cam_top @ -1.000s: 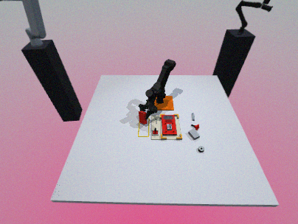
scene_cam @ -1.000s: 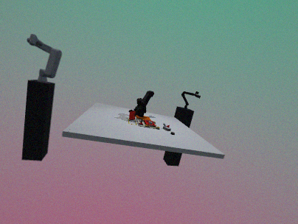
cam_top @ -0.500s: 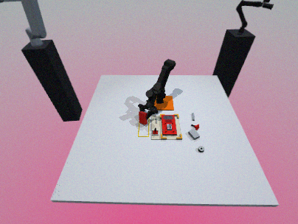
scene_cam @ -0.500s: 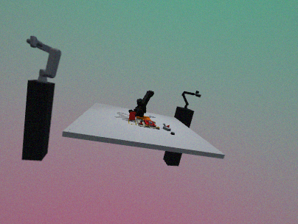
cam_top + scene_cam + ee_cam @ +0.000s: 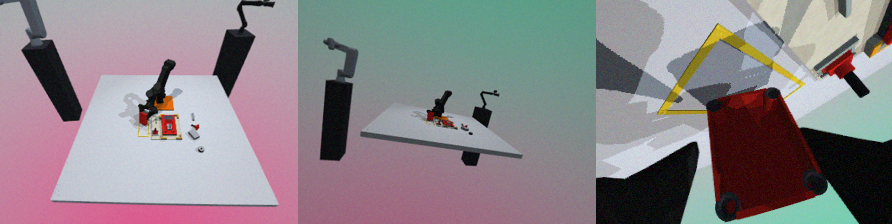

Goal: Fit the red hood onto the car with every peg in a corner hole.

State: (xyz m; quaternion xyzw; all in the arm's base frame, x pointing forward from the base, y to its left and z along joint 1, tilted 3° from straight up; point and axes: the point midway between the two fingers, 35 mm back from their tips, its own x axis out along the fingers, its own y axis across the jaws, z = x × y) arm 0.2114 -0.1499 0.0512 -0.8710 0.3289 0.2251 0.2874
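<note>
The red hood is 1 cm ahead of my gripper tip.
</note>
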